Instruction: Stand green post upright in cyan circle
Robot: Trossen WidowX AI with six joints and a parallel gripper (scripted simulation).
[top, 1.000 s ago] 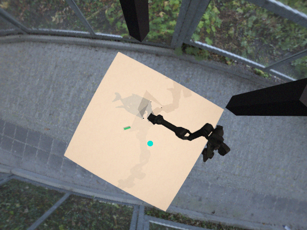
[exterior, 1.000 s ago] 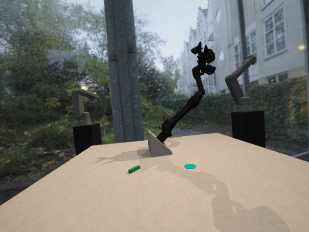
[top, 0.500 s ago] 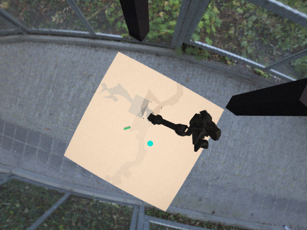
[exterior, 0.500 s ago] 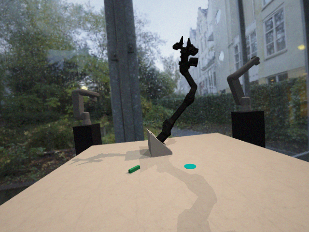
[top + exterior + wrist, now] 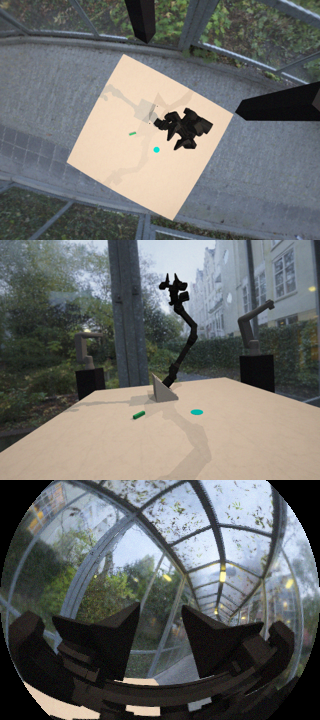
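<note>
Now: the green post 21 cm ahead of my gripper tip, 24 cm to the right of it and 79 cm below it. The rest, counted from my gripper tip: cyan circle (21 cm ahead, 5 cm to the left, 79 cm below).
</note>
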